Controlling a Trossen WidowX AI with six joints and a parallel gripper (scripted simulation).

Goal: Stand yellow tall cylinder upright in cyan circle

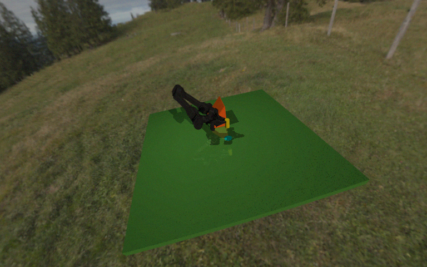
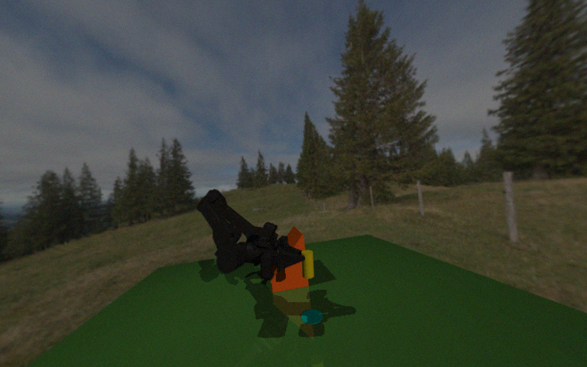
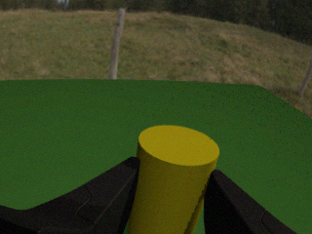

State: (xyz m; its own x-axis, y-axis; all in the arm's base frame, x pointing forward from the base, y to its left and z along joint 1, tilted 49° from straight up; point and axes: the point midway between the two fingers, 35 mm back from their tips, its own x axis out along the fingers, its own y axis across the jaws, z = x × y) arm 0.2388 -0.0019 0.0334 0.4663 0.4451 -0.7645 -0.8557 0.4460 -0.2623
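Now: the cyan circle 16 cm below my gripper tip. Round my gripper tip: yellow tall cylinder: 2 cm below.
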